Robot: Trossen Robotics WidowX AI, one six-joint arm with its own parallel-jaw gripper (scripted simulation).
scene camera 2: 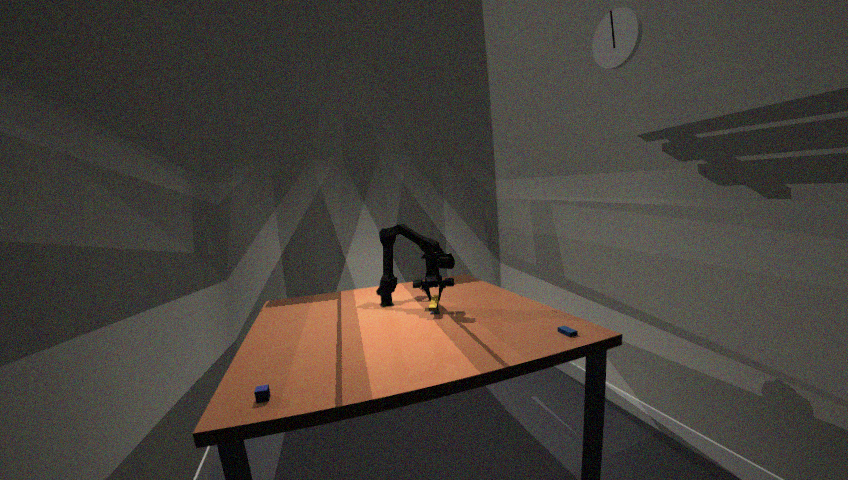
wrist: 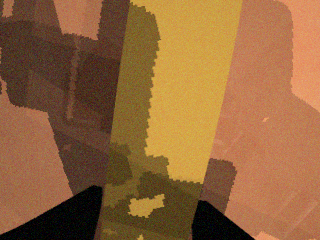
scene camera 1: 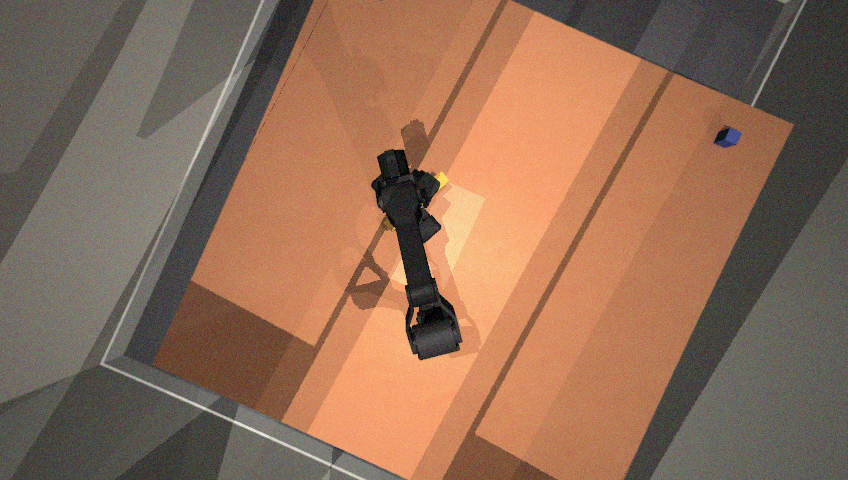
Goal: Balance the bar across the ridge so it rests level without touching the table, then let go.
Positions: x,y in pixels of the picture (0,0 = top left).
Labels:
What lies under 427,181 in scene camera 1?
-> The gripper.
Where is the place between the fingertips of the gripper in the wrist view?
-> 148,204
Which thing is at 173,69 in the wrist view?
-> A yellow bar.

